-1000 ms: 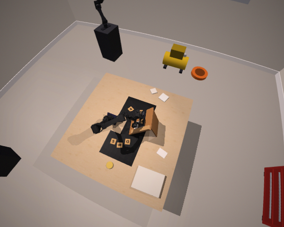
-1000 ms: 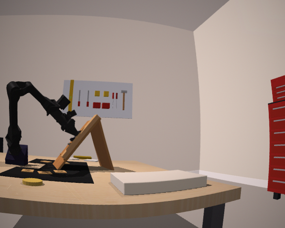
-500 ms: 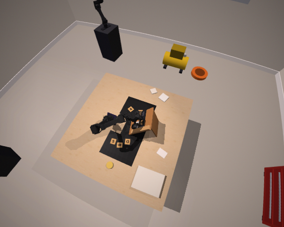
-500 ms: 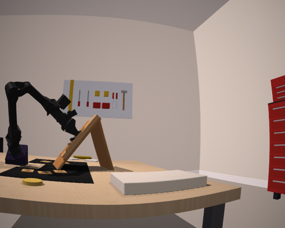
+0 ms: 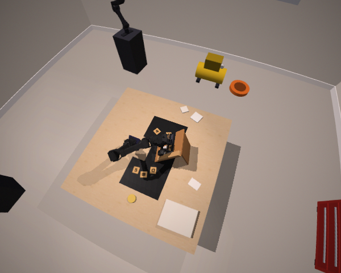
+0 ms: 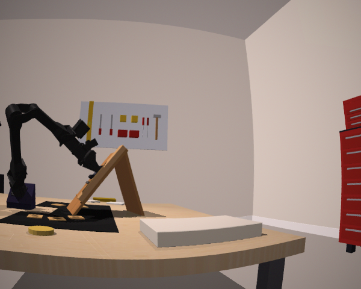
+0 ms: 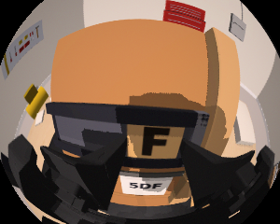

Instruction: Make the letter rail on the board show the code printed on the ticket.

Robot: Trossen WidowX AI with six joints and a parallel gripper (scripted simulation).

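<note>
My gripper tip is 80 mm above the white ticket, 60 mm past it and 20 mm to the left of it. Also, from my gripper tip: black mat 180 mm below, 170 mm behind, 60 mm to the right; white slab 450 mm to the right, 320 mm ahead, 160 mm below.
</note>
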